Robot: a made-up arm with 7 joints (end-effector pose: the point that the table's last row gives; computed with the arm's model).
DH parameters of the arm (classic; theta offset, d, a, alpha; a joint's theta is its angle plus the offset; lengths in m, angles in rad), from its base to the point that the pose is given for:
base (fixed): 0 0 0 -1.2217
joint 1: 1.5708 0 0 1.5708
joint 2: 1.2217 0 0 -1.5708
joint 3: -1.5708 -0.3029 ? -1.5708
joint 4: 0 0 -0.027 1.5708
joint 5: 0 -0.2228 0 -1.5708
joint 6: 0 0 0 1.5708
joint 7: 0 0 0 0
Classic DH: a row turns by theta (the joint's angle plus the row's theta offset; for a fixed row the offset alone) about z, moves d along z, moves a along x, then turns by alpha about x.
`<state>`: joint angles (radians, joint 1 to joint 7).
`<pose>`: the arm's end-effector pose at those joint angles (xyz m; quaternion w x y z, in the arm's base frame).
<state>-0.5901 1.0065 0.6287 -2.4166 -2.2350 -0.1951 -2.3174</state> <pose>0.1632 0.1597 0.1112 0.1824 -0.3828 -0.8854 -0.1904</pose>
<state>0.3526 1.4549 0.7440 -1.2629 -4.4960 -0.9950 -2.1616</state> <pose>0.1529 0.4321 0.0595 0.2134 0.9230 -0.3153 0.0561</pose>
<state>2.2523 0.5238 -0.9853 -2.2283 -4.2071 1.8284 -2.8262</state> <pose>-0.2484 -0.1579 -0.0149 0.4611 -0.4764 -0.7433 0.0888</pose>
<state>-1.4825 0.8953 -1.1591 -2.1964 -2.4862 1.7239 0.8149</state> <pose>0.2828 -0.0978 0.0363 0.4271 -0.2467 0.8301 -0.2600</pose>
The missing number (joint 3, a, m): 0.034
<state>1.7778 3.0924 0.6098 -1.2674 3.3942 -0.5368 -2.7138</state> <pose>0.3682 0.1205 -0.2511 0.5373 0.3694 -0.0729 -0.7547</pose>
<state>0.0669 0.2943 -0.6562 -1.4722 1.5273 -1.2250 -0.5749</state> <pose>0.1771 -0.0414 -0.3932 0.5567 -0.0154 -0.7447 0.3677</pose>
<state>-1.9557 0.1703 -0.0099 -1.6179 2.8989 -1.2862 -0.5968</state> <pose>0.1941 -0.1778 0.3150 0.2474 -0.8332 -0.3533 0.3461</pose>
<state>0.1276 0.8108 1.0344 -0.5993 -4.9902 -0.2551 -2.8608</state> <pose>0.0191 0.4472 -0.2657 0.6996 0.6630 0.1641 -0.2098</pose>
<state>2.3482 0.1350 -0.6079 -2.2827 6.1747 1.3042 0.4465</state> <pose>-0.2316 -0.1422 -0.0792 0.7420 0.0079 0.5654 0.3601</pose>
